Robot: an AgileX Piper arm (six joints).
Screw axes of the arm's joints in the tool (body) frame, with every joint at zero. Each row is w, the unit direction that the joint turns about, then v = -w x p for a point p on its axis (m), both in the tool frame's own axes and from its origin. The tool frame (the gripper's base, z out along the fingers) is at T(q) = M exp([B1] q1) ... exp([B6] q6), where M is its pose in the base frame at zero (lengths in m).
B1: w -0.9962 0 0.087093 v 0 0.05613 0
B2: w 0 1 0 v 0.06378 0 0.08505
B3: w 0 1 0 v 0.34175 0 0.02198
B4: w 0 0 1 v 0 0 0
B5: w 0 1 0 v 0.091 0 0
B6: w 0 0 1 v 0 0 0
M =
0.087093 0 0.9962 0.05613
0 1 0 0
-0.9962 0 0.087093 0.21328
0 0 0 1
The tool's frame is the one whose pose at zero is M.
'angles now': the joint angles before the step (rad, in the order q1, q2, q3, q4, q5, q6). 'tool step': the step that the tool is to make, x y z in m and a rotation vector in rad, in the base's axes. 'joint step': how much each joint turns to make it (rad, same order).
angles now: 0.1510 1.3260 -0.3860 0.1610 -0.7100 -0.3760
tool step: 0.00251 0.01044 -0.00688 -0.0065 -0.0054 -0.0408
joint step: 0.0880 0.0480 0.0000 0.1731 -0.0721 -0.1071
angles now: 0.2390 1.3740 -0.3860 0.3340 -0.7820 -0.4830
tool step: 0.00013 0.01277 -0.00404 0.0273 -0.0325 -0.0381
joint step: 0.0970 0.0440 0.0000 0.1451 -0.1029 -0.0401
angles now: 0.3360 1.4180 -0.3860 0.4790 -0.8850 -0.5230
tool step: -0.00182 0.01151 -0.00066 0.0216 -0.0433 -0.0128
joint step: 0.0770 0.0280 0.0000 0.0790 -0.0900 -0.0050
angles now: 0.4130 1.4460 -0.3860 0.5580 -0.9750 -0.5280
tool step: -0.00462 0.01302 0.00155 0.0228 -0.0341 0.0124
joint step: 0.0780 0.0091 0.0000 0.0570 -0.0591 0.0010
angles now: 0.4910 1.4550 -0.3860 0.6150 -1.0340 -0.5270
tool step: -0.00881 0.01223 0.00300 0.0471 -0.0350 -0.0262
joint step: 0.1040 0.0000 0.0000 0.1249 -0.0761 -0.0089
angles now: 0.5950 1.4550 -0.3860 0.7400 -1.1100 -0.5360
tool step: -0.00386 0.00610 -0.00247 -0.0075 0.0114 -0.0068
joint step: 0.0470 0.0090 0.0000 0.0569 -0.0170 -0.0270
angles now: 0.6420 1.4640 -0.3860 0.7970 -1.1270 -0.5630
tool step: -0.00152 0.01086 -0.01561 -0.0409 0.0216 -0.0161
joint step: 0.0630 0.0830 0.0000 0.0621 -0.0690 -0.0091
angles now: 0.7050 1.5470 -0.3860 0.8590 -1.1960 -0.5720
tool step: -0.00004 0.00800 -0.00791 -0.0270 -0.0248 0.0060
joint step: 0.0330 0.0620 -0.0030 0.0019 -0.0730 0.0170
